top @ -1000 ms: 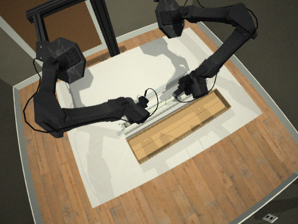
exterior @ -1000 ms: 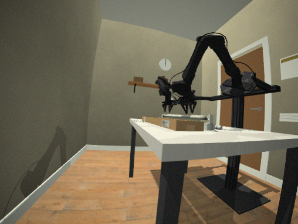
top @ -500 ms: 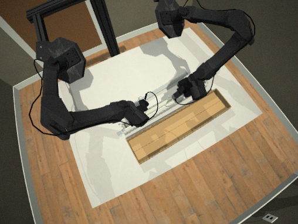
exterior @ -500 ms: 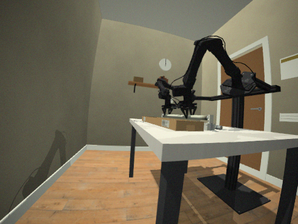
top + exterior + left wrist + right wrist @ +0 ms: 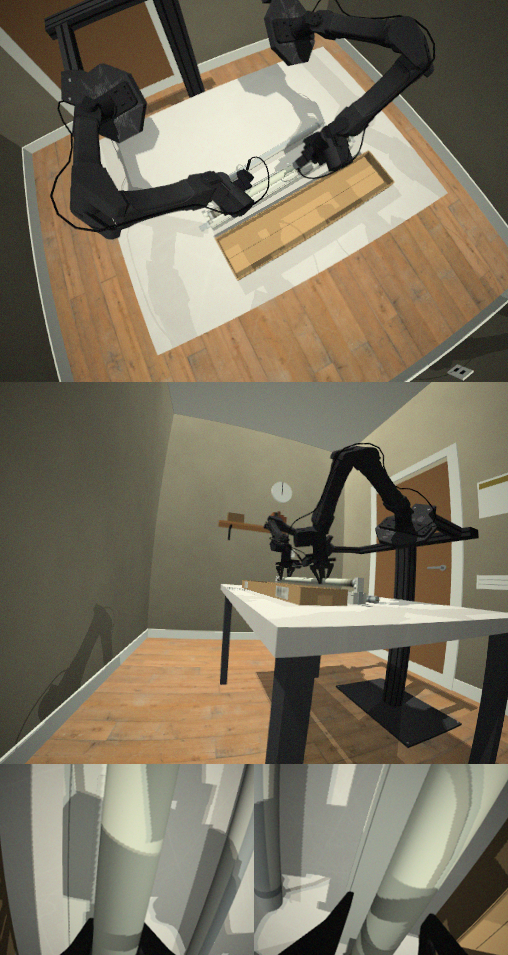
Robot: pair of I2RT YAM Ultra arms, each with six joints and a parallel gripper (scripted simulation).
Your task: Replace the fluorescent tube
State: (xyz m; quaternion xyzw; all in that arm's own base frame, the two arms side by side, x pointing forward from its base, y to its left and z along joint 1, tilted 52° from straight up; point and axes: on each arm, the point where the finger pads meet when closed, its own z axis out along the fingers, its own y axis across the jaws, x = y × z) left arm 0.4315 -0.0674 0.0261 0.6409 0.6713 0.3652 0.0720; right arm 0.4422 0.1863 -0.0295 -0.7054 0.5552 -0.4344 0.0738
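Now: left hand 120 mm to the left of the old fluorescent tube and 10 mm short of it. From my left hand the other things lie so: LED tube 150 mm to the right, 110 mm behind, 50 mm below; brown carton 160 mm ahead, 100 mm to the right, 40 mm below.
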